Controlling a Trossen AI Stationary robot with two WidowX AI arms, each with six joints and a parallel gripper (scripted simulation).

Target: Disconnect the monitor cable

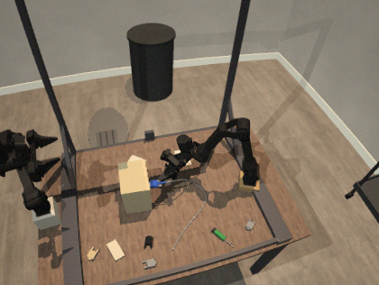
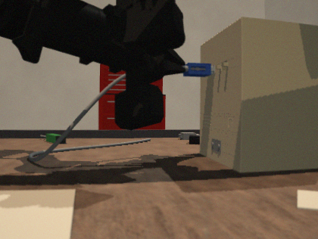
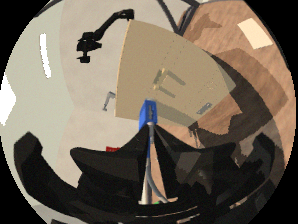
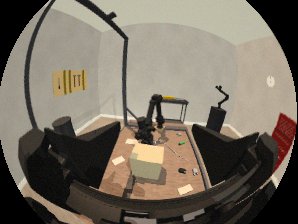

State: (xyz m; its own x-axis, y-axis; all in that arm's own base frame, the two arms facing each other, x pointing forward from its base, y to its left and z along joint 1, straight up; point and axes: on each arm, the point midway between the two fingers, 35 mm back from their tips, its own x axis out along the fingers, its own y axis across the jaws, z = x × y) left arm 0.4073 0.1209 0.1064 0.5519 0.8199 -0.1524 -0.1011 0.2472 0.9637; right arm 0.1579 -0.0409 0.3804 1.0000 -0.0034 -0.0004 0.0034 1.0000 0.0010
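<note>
My left gripper is now 40 mm to the left of the blue plug, 30 mm short of it and 10 mm above it. From my left hand the other things lie so: back panel (80 mm to the right, 40 mm below, 10 mm ahead); beige box (140 mm to the right, 50 mm below, 10 mm ahead).
</note>
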